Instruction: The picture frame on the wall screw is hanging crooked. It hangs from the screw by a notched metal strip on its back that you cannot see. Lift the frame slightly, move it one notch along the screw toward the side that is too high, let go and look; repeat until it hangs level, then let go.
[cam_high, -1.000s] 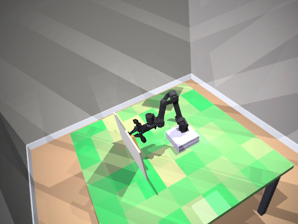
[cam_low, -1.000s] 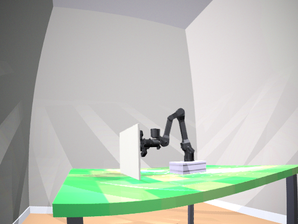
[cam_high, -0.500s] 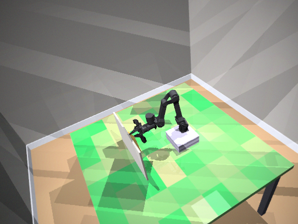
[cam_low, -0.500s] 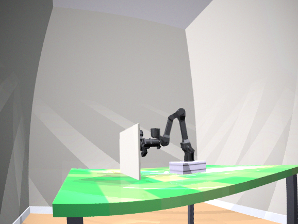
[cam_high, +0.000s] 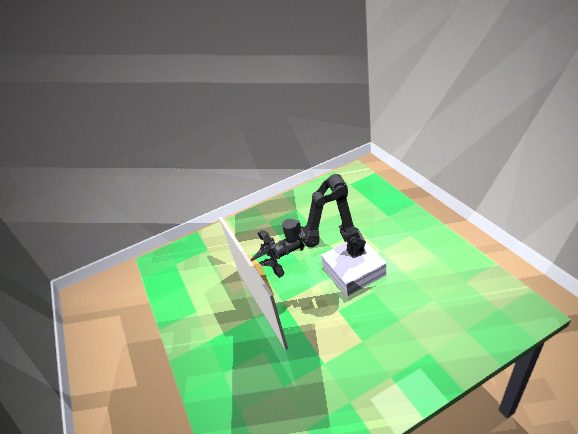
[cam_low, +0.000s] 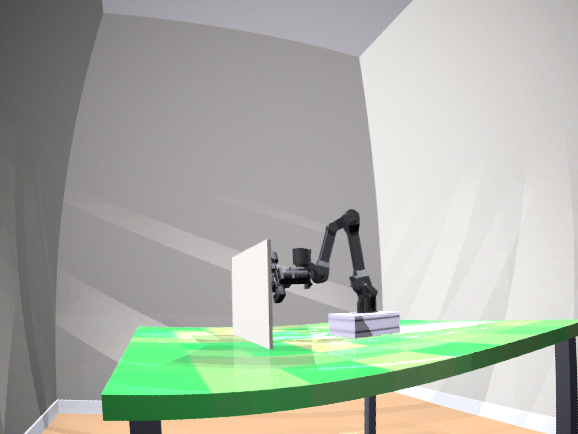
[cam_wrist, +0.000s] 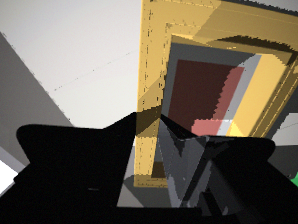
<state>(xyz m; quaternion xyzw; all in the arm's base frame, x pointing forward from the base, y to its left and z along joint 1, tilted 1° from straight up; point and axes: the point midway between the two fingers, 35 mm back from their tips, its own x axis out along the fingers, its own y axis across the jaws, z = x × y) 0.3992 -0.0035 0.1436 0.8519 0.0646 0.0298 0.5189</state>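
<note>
My gripper tip is 50 mm above the picture frame and 30 mm to the right of it. The rest, counted from my gripper tip: wall panel 70 mm below, 20 mm to the left, 10 mm ahead.
</note>
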